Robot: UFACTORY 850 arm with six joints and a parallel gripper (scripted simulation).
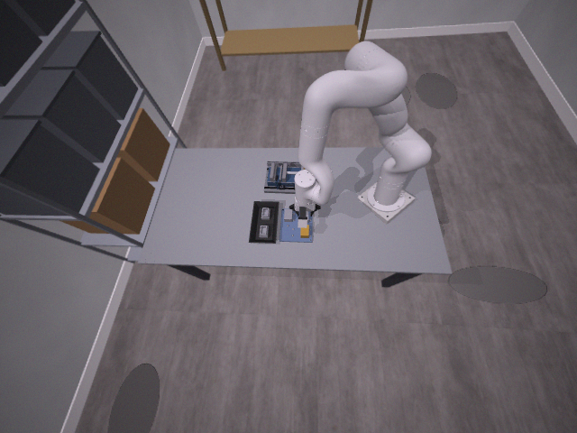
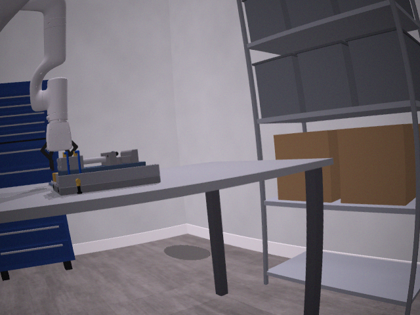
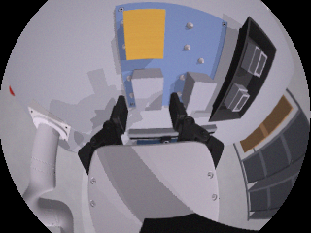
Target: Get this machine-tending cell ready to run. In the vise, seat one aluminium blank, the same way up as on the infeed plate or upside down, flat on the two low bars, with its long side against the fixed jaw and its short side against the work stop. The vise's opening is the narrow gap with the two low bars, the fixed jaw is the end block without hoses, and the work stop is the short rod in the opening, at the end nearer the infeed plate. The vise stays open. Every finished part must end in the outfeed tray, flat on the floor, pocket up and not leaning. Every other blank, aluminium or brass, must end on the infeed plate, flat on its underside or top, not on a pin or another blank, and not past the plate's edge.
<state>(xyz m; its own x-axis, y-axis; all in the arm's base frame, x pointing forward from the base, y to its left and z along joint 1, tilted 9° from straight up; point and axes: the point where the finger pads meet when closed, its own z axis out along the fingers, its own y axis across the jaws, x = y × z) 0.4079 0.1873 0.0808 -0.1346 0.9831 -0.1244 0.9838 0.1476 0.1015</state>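
Now: hand 1 cm past the brass blank, 8 cm to the right of it and 5 cm above it.
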